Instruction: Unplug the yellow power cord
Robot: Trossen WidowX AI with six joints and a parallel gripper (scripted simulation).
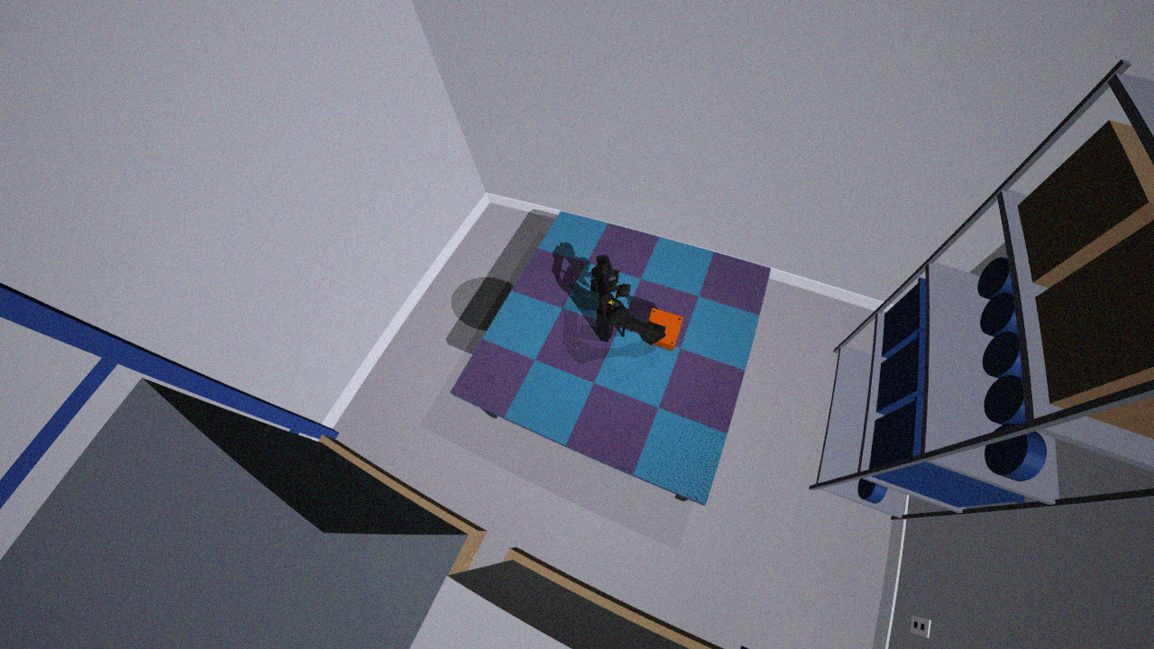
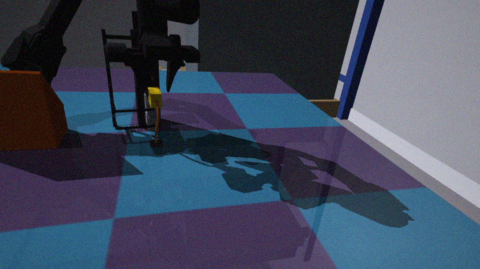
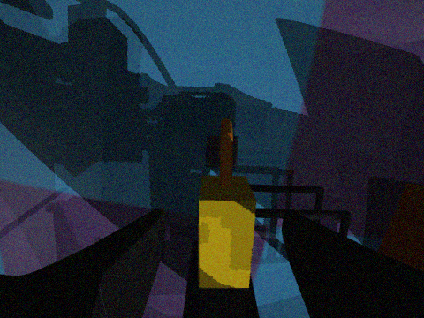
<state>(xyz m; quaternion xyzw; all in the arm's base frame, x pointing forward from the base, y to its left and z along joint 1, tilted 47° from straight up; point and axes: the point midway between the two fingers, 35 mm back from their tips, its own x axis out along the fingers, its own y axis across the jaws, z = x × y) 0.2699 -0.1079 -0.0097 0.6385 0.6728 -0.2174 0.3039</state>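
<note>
Now: the yellow plug 10 mm behind my gripper tip, 30 mm to the left of it and 10 mm below it.
</note>
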